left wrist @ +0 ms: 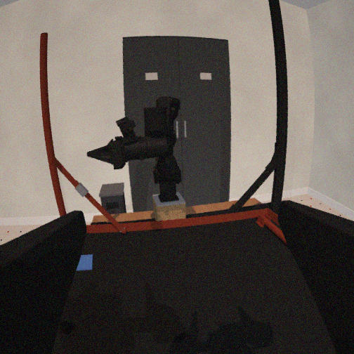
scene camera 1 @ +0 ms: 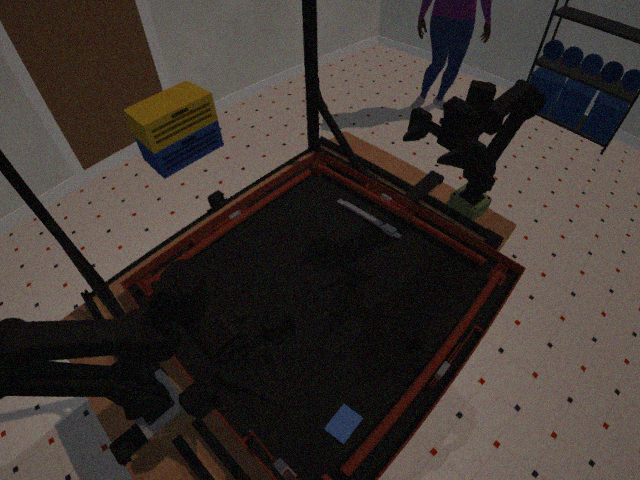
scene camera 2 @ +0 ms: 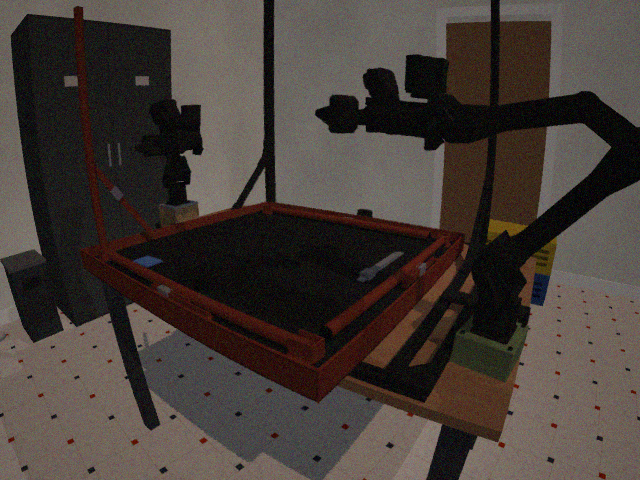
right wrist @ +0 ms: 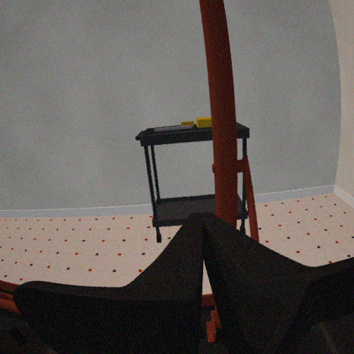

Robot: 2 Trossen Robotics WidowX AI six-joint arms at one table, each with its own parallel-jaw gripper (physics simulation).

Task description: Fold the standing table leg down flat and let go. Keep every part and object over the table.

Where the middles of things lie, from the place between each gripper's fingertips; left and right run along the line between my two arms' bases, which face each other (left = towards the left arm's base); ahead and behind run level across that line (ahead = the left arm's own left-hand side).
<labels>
Right now my left hand is 390 mm to the left of the blue square (scene camera 1: 341,426), 330 mm above it and 240 mm short of it.
Now: the blue square 30 mm ahead of my right hand, 90 mm to the left of it and 270 mm below it.
</labels>
